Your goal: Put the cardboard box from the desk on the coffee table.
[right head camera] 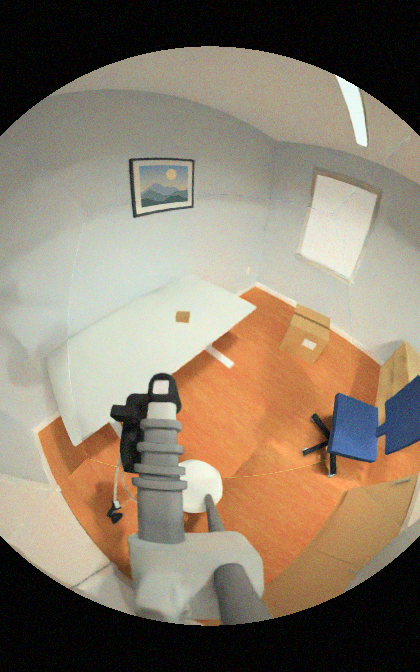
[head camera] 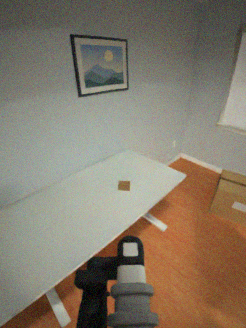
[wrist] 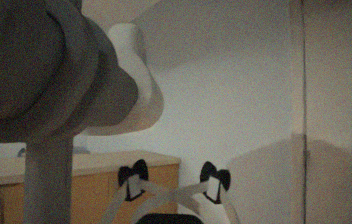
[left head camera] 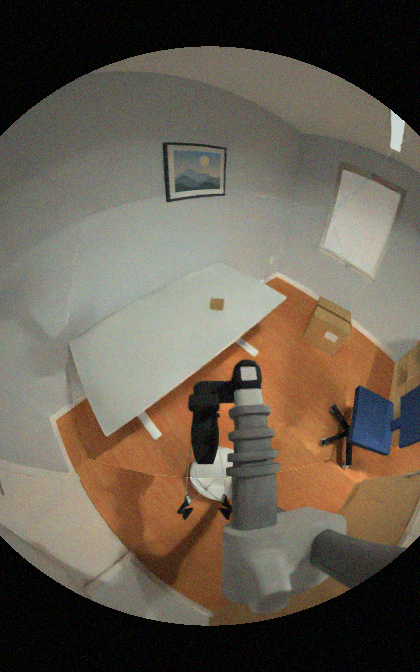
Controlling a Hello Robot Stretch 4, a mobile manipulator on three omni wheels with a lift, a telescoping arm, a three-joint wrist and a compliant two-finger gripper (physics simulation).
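Frame: origin at the robot's base, x down, y back, z left, level; centimetres.
Seen in the pictures: gripper, fingertip midpoint: (wrist: 174, 173).
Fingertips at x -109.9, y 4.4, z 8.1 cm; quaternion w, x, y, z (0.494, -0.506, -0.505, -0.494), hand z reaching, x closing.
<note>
A point is followed by its place in that frame.
The cardboard box (head camera: 124, 186) {x -73.5, y -101.7, z 2.5 cm} (left head camera: 216, 304) (right head camera: 182, 317) is small and brown and sits on the white desk (head camera: 65, 225) {x -69.2, y -69.1, z 41.1 cm} (left head camera: 145, 345) (right head camera: 115, 350), toward its far right part. My gripper (left head camera: 205, 507) (wrist: 174, 173) {x -109.8, y 4.4, z 8.1 cm} hangs pointing down over the floor in front of the desk, well away from the box. Its two fingertips stand wide apart with nothing between them, so it is open. In the right head view one fingertip shows and the arm hides the other. No coffee table can be made out in these views.
A large taped carton (head camera: 231, 197) {x -32.0, y -123.4, z -114.9 cm} (left head camera: 327, 327) (right head camera: 305, 334) stands on the floor right of the desk. A blue office chair (left head camera: 371, 420) (right head camera: 354, 427) stands at the right. A wooden cabinet (right head camera: 350, 530) (wrist: 150, 180) {x -73.6, y 137.2, z -13.6 cm} stands along another wall. A framed picture (head camera: 102, 65) {x -157.9, y -157.1, z 17.8 cm} hangs above the desk.
</note>
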